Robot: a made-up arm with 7 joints.
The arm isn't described. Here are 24 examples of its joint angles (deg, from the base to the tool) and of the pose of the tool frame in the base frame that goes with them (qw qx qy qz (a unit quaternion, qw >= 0); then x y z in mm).
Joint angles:
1: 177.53 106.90 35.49 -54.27 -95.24 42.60 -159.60
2: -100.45 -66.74 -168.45 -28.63 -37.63 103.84 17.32
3: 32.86 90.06 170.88 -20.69 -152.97 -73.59 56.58
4: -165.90 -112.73 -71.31 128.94 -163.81 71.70 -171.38
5: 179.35 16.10 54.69 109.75 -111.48 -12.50 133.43
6: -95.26 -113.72 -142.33 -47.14 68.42 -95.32 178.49
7: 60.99 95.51 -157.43 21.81 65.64 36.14 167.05
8: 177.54 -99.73 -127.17 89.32 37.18 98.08 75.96
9: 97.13 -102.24 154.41 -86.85 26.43 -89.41 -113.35
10: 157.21 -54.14 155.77 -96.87 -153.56 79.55 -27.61
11: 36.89 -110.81 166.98 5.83 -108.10 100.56 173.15
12: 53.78 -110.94 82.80 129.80 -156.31 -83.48 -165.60
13: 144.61 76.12 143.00 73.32 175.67 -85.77 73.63
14: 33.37 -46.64 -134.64 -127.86 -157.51 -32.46 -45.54
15: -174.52 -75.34 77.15 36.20 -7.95 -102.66 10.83
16: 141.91 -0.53 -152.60 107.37 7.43 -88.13 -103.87
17: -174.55 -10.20 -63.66 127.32 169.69 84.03 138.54
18: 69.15 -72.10 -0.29 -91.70 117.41 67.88 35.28
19: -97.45 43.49 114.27 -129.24 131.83 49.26 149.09
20: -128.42 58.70 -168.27 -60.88 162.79 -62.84 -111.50
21: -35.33 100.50 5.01 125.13 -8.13 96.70 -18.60
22: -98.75 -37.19 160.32 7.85 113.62 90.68 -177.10
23: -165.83 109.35 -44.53 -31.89 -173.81 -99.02 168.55
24: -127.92 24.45 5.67 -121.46 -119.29 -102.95 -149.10
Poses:
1: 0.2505 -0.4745 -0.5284 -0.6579 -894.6 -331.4 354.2
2: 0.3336 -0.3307 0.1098 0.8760 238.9 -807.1 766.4
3: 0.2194 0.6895 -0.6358 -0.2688 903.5 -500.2 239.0
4: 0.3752 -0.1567 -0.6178 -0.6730 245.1 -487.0 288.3
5: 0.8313 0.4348 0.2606 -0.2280 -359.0 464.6 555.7
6: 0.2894 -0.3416 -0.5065 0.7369 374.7 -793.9 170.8
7: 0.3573 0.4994 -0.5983 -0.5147 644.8 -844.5 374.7
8: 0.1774 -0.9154 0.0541 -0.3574 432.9 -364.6 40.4
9: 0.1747 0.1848 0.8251 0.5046 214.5 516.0 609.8
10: 0.8097 0.0587 0.5784 0.0802 111.3 -103.7 864.1
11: 0.2794 0.0635 0.8764 0.3871 -793.1 459.8 -31.4
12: 0.5022 -0.6313 -0.1593 0.5690 -326.0 -59.1 205.8
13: 0.1190 -0.3438 -0.6214 0.6939 -533.6 -27.3 799.1
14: 0.4437 -0.8605 0.1309 0.2133 -124.1 -296.5 738.1
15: 0.7739 -0.6027 -0.1586 0.1129 933.5 77.5 535.2
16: 0.0786 -0.5241 -0.8317 0.1655 450.8 95.4 823.7
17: 0.3259 -0.6887 0.6467 0.0345 -194.8 -341.6 699.1
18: 0.6233 -0.5094 0.0472 -0.5915 -343.5 516.8 -18.7
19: 0.5711 -0.2834 0.5280 0.5611 -374.7 117.3 370.8
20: 0.0292 0.3604 -0.8061 0.4685 -506.6 807.0 435.4
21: 0.0538 0.8426 0.4184 0.3349 143.0 52.0 -13.4
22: 0.3115 -0.6885 0.2514 -0.6048 -9.4 -651.0 1052.4
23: 0.8856 -0.3033 0.0253 -0.3507 -877.8 345.9 34.8
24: 0.0649 -0.5438 -0.6869 0.4777 202.4 -98.1 807.2
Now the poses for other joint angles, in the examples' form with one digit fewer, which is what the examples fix.
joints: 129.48 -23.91 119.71 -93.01 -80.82 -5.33 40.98
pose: 0.505 -0.285 -0.687 -0.438 366 -330 871
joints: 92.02 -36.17 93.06 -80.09 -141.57 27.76 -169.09
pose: 0.608 -0.584 -0.419 0.337 547 296 806
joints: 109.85 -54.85 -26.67 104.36 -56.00 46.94 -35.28
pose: 0.641 -0.656 -0.017 0.398 264 -33 851
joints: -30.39 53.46 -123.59 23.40 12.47 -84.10 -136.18
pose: 0.355 0.400 -0.605 -0.590 658 434 935
